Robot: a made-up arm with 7 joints.
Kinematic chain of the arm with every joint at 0, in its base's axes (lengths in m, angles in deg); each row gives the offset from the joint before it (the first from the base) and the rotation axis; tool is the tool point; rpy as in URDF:
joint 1: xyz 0 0 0.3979 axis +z
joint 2: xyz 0 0 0 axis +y
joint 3: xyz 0 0 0.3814 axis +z
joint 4: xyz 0.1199 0 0 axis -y
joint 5: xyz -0.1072 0 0.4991 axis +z
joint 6: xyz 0 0 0 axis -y
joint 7: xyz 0.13 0 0 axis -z
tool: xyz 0 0 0 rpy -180 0 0
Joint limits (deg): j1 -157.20..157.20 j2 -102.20..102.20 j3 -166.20..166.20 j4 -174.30..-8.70 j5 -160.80..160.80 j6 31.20..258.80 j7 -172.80..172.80
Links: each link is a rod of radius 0.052 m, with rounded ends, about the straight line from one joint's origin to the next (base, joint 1, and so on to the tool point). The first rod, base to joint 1, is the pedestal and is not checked.
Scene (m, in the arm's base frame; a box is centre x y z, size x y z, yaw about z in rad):
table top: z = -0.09
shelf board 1: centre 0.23 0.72 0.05 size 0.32 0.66 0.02 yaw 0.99
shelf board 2: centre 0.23 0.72 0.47 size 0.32 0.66 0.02 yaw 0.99
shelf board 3: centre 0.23 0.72 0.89 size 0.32 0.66 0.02 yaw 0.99
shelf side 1: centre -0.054 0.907 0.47 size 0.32 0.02 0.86 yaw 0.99
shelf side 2: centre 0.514 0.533 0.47 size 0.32 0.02 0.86 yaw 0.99
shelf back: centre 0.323 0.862 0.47 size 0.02 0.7 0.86 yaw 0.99
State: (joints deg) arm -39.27 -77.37 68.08 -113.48 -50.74 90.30 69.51
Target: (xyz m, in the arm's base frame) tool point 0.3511 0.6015 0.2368
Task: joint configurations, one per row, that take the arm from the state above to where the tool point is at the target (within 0.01 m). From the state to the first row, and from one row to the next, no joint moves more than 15 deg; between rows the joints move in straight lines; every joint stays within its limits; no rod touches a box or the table.
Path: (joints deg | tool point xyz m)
1: -30.56 -84.25 64.20 -125.06 -50.31 86.27 69.51 | 0.2537 0.5716 0.7142
2: -21.85 -91.13 60.32 -136.63 -49.89 82.24 69.51 | 0.2010 0.4934 0.7171
3: -13.14 -98.01 56.45 -148.21 -49.46 78.21 69.51 | 0.1553 0.4027 0.7170
4: -10.28 -91.19 69.33 -152.96 -49.51 79.38 69.51 | 0.2093 0.4181 0.5894
5: -7.42 -84.37 82.21 -157.72 -49.56 80.55 69.51 | 0.2255 0.4122 0.4578
6: -4.57 -77.55 95.10 -162.47 -49.60 81.72 69.51 | 0.2108 0.3837 0.3364
7: -1.71 -70.73 107.98 -167.22 -49.65 82.88 69.51 | 0.1759 0.3347 0.2368
8: -15.02 -75.53 106.51 -152.83 -50.15 86.59 69.51 | 0.2143 0.4386 0.2335
9: -28.33 -80.33 105.05 -138.43 -50.65 90.29 69.51 | 0.2748 0.5295 0.2363
10: -41.63 -85.13 103.58 -124.03 -51.15 93.99 69.51 | 0.3510 0.6015 0.2368

